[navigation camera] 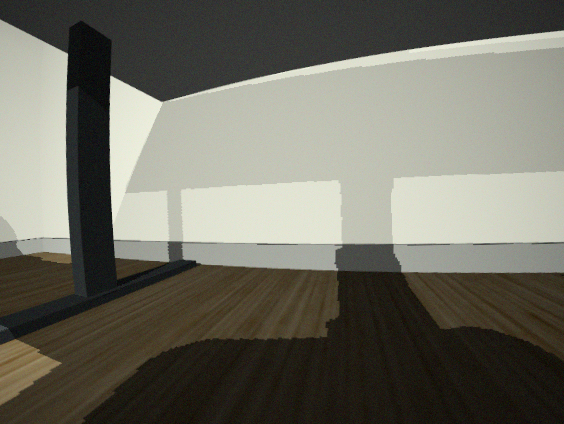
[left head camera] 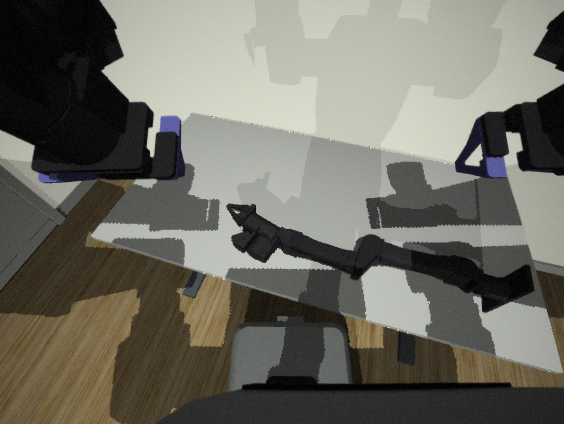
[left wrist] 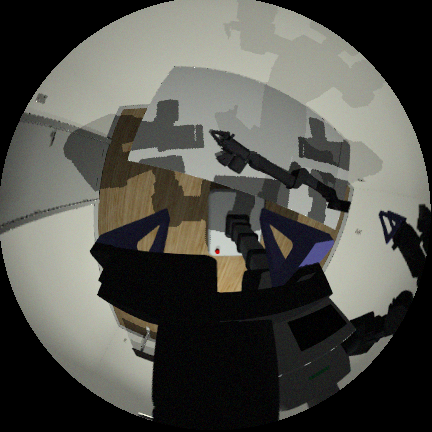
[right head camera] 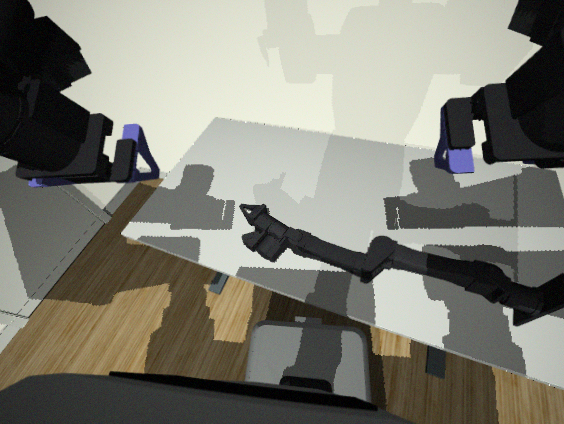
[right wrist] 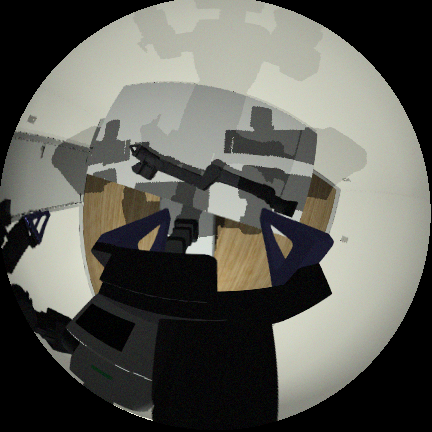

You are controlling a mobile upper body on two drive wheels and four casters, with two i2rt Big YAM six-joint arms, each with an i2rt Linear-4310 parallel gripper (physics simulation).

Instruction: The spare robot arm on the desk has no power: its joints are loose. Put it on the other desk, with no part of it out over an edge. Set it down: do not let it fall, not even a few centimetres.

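Frame: origin at the left arm's base, x ahead, y left, z up, level; millimetres.
Where they show: left gripper, fingertip midpoint: (left head camera: 146,172) (left wrist: 214,213) (right head camera: 127,175) (right wrist: 44,211); right gripper, fingertip midpoint: (left head camera: 490,166) (left wrist: 383,211) (right head camera: 478,159) (right wrist: 214,212).
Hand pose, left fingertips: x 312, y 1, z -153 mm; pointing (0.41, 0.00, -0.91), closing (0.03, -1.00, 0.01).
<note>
After its pixels a point has its place.
The black spare arm (left head camera: 320,252) (right head camera: 330,253) (left wrist: 272,169) (right wrist: 185,175) lies stretched across the grey-white desk (left head camera: 250,140) @(x 1025, y -25, z -690 mm) (right head camera: 270,145) @(x 995, y -38, z -690 mm) (left wrist: 200,95) @(x 885, y 86, z -690 mm) (right wrist: 160,105) @(x 889, y -110, z -690 mm). Its claw end points left; its flat base plate stands near the desk's right end. My left gripper (left head camera: 112,177) (right head camera: 95,181) (left wrist: 214,213) @(x 312, y 1, z -153 mm) is open and empty, left of the spare arm. My right gripper (left head camera: 532,170) (right head camera: 495,165) @(x 327, y -451, z -146 mm) (right wrist: 214,212) @(x 327, y -451, z -146 mm) is open and empty, above the right side. Both are apart from the spare arm. A dark strip of what looks like the other desk (left wrist: 144,354) @(x -2727, y 1317, z -690 mm) shows low in the left wrist view.
My white base (left head camera: 250,360) @(x 161, y -51, z -1150 mm) (right head camera: 280,350) @(x 197, y -110, z -1150 mm) stands at the desk's near edge. A grey door (left head camera: 22,225) @(x 850, y 1447, z -1215 mm) (right head camera: 45,225) @(x 745, y 1475, z -1067 mm) is at the left. A wall rises behind the desk. The navigation camera shows the desk's dark underside (navigation camera: 300,30) and one leg (navigation camera: 92,175) @(x 822, y 247, z -1093 mm).
</note>
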